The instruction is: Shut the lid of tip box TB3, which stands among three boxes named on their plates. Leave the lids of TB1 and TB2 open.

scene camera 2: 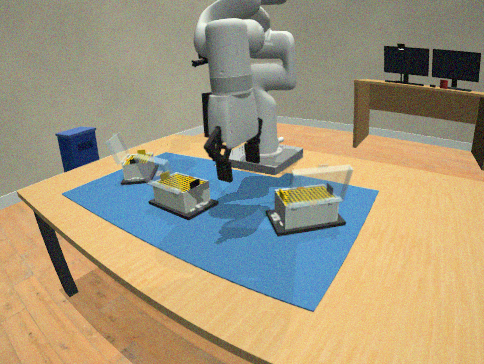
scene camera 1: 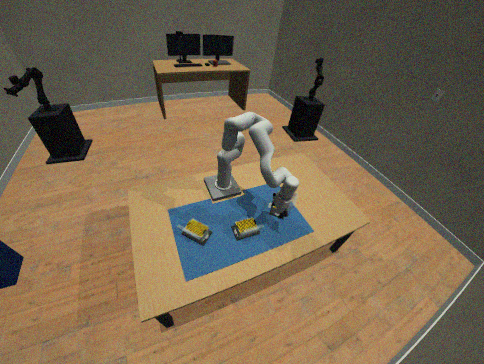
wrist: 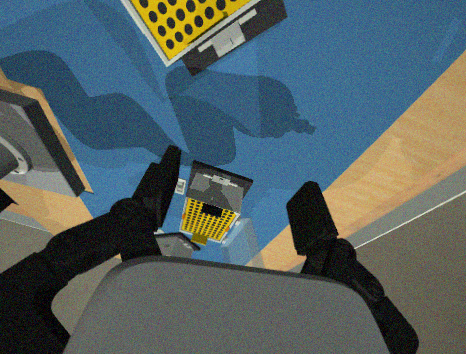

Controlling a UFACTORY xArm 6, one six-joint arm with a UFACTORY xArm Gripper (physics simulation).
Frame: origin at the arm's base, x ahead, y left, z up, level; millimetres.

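Seen in the pictures: gripper, fingertip midpoint: [scene camera 2: 239, 170] [scene camera 1: 276, 211] [wrist: 241, 179]; arm's base, link origin: [scene camera 2: 263, 152] [scene camera 1: 223, 184].
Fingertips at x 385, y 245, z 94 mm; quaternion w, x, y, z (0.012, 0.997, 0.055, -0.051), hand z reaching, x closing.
Offsets run from my fingertips to a thing's middle. "spot": to the spot under its first point. Level surfaces: height alone.
Box TB3 [scene camera 1: 246, 229] [scene camera 2: 181, 197] [wrist: 210, 218] is the middle box, grey with a yellow rack; the lettering on its small plate @(spot: 197 mm right, 52 mm back, 121 mm down) [wrist: 180, 186] is blurred. Its clear lid @(spot: 136 mm right, 94 mm ahead, 1 mm down) [scene camera 1: 261, 228] [scene camera 2: 159, 164] [wrist: 242, 240] stands open. The left box @(480 mm right, 38 mm back, 90 mm down) [scene camera 1: 196, 230] [scene camera 2: 137, 172] [wrist: 172, 242] and the right box @(84 mm left, 111 mm back, 90 mm down) [scene camera 2: 307, 212] [wrist: 190, 17] also have open lids; I cannot read which is TB1 or TB2. My gripper [scene camera 1: 279, 214] [scene camera 2: 239, 167] [wrist: 241, 179] is open and empty, raised above the mat, apart from the boxes. It mostly hides the right box in scene camera 1.
The blue mat @(123 mm down) [scene camera 1: 210, 260] [scene camera 2: 200, 245] [wrist: 350, 50] lies on the wooden table @(126 mm down) [scene camera 1: 150, 280] [scene camera 2: 410, 260]. The robot's base plate [scene camera 1: 212, 191] [scene camera 2: 282, 162] is at the mat's back edge. A desk [scene camera 1: 200, 75] with monitors stands beyond the table.
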